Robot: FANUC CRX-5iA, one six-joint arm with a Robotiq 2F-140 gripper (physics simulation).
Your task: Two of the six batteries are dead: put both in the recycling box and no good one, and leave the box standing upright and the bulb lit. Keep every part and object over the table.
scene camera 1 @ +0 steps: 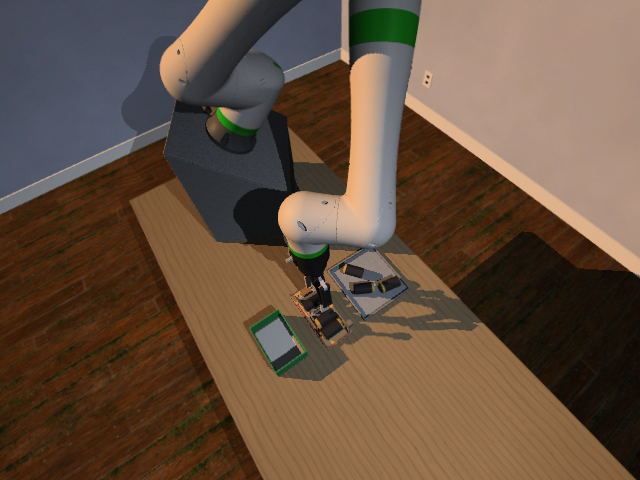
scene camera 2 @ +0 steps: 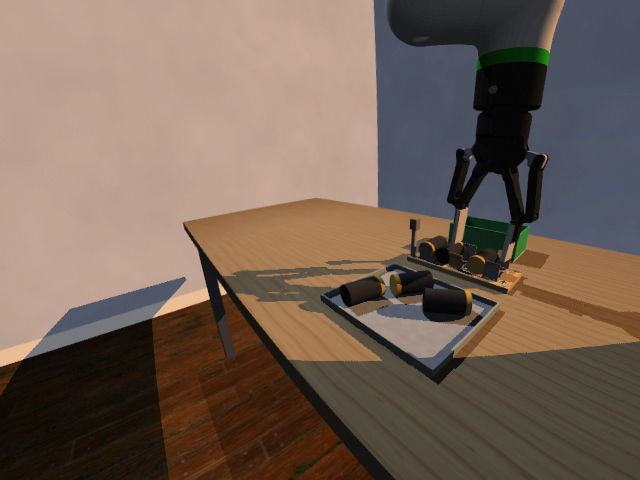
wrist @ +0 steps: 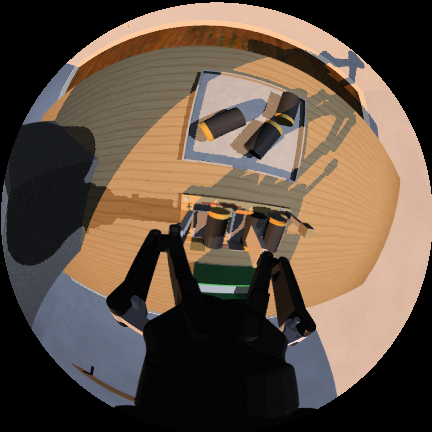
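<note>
My gripper is open and empty, pointing down low over the battery holder. One battery lies in it between the spread fingers; two more lie close together, one partly hidden by a finger in the wrist view, the other at the end. Three batteries lie in the grey tray. The green recycling box stands upright; no battery shows inside. I cannot tell whether a bulb is lit.
A thin post with a small block rises at the holder's end, beside the paired batteries. The tray and the green box stand on opposite sides of the holder. The robot's dark pedestal stands at the table's far end.
</note>
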